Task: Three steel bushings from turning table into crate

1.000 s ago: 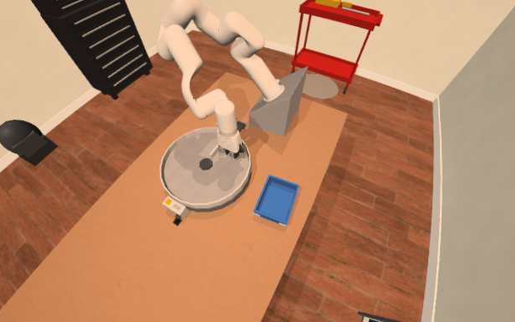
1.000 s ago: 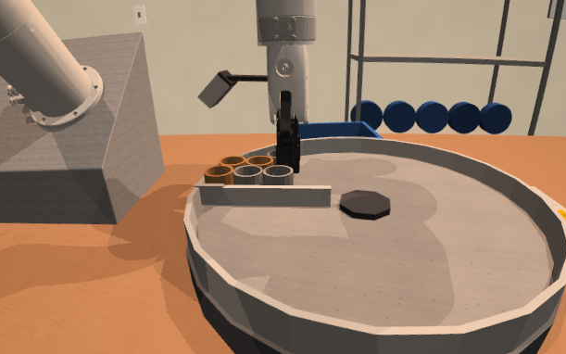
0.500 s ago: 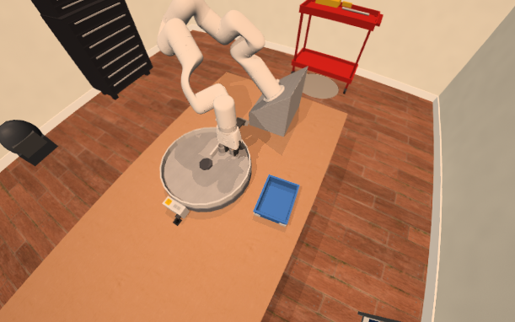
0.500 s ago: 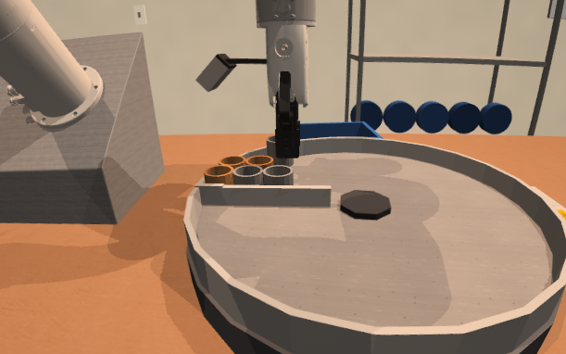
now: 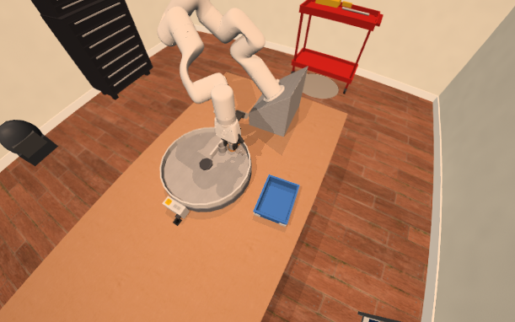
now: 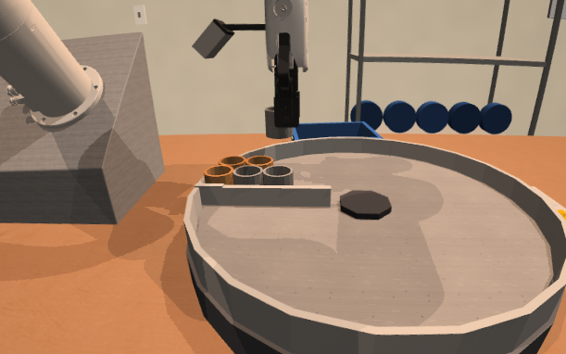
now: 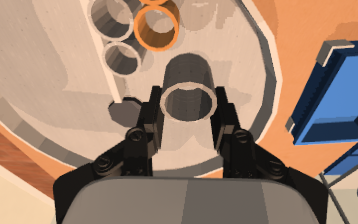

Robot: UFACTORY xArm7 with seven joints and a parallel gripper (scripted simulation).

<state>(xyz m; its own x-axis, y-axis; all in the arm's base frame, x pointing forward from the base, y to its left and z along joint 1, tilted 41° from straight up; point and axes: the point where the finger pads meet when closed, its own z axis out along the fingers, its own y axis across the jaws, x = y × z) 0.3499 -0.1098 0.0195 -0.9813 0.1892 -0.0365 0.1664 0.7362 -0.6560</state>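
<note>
Right now my hand is 26 cm to the right of the blue crate, 13 cm short of it and 13 cm above it. Also, from my hand: round grey turning table: 10 cm to the right, 10 cm below, 8 cm ahead.
</note>
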